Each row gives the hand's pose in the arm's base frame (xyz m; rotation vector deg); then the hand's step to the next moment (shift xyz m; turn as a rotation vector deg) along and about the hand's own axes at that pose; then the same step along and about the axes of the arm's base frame.
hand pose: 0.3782 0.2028 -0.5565 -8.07 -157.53 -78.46
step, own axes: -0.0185 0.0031 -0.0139 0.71 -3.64 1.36
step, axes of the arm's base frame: 0.0190 -0.0102 0.0090 -1.14 -1.06 -3.63
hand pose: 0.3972 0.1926 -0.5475 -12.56 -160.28 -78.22
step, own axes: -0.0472 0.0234 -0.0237 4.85 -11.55 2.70
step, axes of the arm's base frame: 0.0489 -0.0099 0.0291 -6.25 -4.33 -10.32
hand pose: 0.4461 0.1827 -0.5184 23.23 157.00 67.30
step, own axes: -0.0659 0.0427 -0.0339 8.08 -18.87 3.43
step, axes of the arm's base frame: 0.0635 -0.0147 0.0554 -10.58 -7.70 -16.18
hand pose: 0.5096 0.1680 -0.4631 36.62 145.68 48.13
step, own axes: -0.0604 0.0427 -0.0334 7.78 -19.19 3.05
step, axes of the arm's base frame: 0.0461 -0.0165 0.0647 -10.61 -8.26 -16.04
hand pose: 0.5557 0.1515 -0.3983 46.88 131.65 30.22
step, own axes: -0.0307 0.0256 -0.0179 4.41 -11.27 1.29
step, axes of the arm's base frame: 0.0171 -0.0047 0.0401 -6.48 -5.03 -8.99
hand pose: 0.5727 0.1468 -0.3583 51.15 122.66 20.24
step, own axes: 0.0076 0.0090 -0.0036 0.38 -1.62 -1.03
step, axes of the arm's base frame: -0.0018 0.0119 0.0027 -1.73 -0.85 -0.35
